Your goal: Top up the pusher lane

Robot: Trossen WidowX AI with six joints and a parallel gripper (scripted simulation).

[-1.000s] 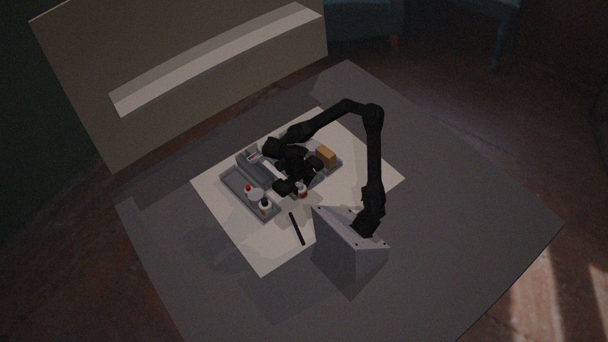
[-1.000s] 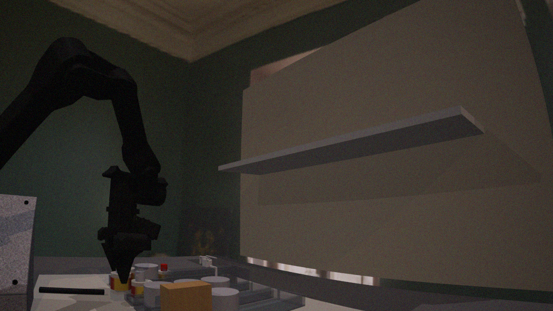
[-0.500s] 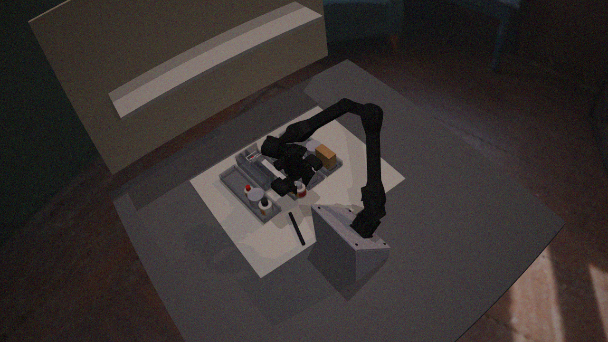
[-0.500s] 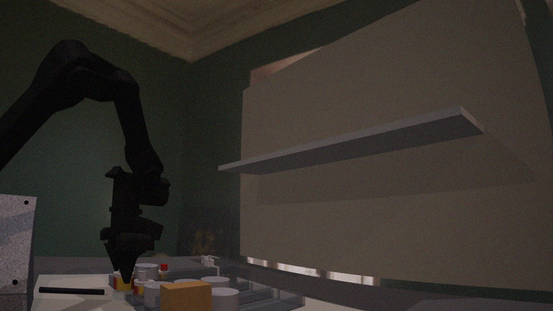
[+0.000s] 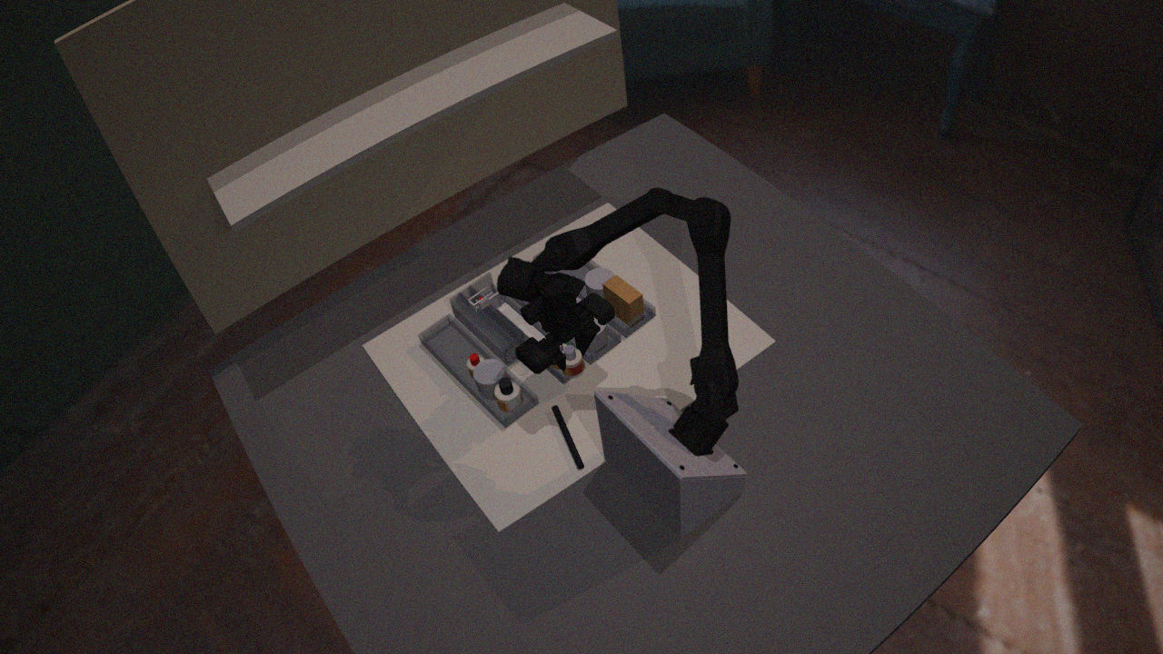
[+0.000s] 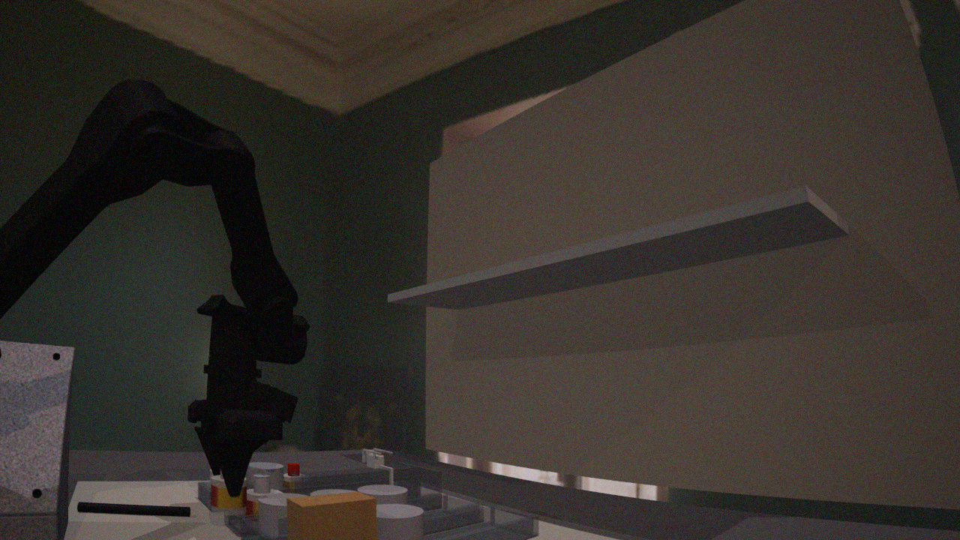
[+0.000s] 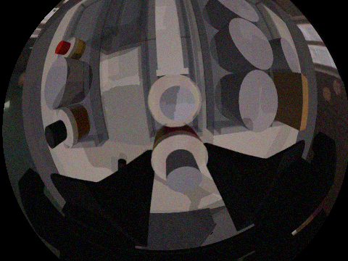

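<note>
Now: gripper tip 10 cm past the black bar, 10 cm to the right of it and 4 cm above it. From my gripper tip the other things lie so: orange box: 5 cm ahead, 17 cm to the right, 1 cm below.
</note>
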